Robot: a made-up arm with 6 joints. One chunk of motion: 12 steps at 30 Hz.
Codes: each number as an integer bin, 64 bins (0 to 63) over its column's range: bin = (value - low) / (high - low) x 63, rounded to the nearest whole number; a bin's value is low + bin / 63 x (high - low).
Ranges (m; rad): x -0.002..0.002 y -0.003..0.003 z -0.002..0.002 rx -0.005..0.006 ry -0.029..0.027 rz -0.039..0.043
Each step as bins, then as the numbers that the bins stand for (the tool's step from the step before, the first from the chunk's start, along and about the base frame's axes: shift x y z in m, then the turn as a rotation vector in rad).
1 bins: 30 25 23 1 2 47
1 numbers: -0.00010 -0.00062 -0.00054 -0.00483 -0.02722 0.02217
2 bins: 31 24 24 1 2 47
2 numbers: -0.00003 -0.00071 -0.00048 -0.00483 -0.02722 0.02217
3 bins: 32 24 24 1 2 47
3 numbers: 0.00003 -0.00071 -0.00048 -0.00483 -0.02722 0.02217
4 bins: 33 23 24 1 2 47
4 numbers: 0.00010 -0.00081 -0.00048 -0.00483 -0.02722 0.02217
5 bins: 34 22 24 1 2 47
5 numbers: 0.00016 -0.00090 -0.00048 -0.00483 -0.02722 0.02217
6 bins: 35 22 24 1 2 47
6 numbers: 0.00022 -0.00090 -0.00048 -0.00483 -0.02722 0.02217
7 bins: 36 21 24 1 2 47
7 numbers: 0.00029 -0.00100 -0.00048 -0.00483 -0.02722 0.02217
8 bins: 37 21 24 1 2 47
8 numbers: 0.00035 -0.00100 -0.00048 -0.00483 -0.02722 0.02217
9 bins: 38 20 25 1 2 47
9 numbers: 0.00041 -0.00110 -0.00041 -0.00483 -0.02722 0.02217
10 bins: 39 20 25 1 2 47
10 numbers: 0.00048 -0.00110 -0.00041 -0.00483 -0.02722 0.02217
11 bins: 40 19 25 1 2 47
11 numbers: 0.00054 -0.00119 -0.00041 -0.00483 -0.02722 0.02217
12 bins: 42 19 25 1 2 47
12 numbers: 0.00067 -0.00119 -0.00041 -0.00483 -0.02722 0.02217
